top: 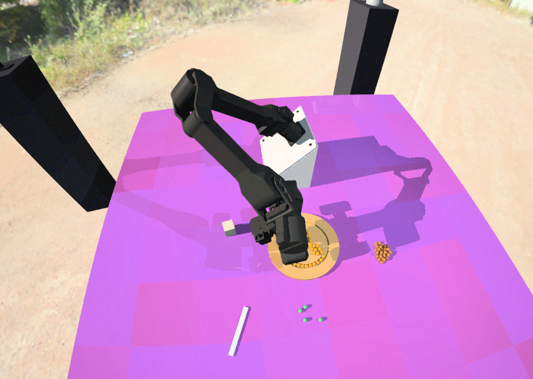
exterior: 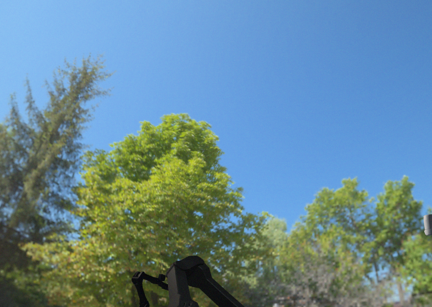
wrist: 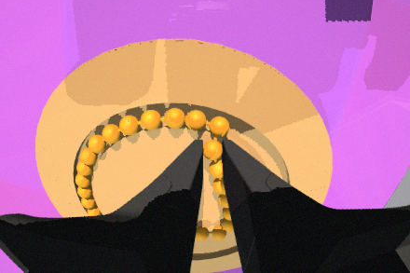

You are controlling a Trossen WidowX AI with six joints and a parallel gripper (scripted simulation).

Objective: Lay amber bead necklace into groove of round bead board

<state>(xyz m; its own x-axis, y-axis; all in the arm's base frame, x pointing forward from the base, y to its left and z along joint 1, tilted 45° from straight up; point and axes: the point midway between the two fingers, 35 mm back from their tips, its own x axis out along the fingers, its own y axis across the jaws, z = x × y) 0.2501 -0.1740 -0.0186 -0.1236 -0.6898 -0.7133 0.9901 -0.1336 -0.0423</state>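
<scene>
Right now the round tan bead board is 2 cm ahead of my gripper tip, 5 cm to the left of it and 1 cm below it. Round my gripper tip: small cream cube 8 cm behind, 14 cm to the right; then white bar 19 cm ahead, 18 cm to the right, 1 cm below.
</scene>
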